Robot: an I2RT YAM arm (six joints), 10 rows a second.
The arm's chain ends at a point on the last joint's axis. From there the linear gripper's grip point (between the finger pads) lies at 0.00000 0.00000 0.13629 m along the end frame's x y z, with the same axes.
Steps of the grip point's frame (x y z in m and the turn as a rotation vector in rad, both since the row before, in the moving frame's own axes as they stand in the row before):
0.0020 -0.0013 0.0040 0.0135 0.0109 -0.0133
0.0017 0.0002 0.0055 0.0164 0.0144 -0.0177
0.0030 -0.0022 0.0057 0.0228 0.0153 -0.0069
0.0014 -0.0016 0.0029 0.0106 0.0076 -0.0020
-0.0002 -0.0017 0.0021 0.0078 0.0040 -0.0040
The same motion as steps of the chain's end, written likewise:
0.0005 0.0005 0.0040 0.0135 0.0109 -0.0133
-0.0002 0.0025 0.0055 0.0164 0.0144 -0.0177
0.0009 0.0009 0.0058 0.0228 0.0153 -0.0069
0.0004 -0.0002 0.0029 0.0106 0.0076 -0.0020
-0.0007 -0.0006 0.0021 0.0078 0.0040 -0.0040

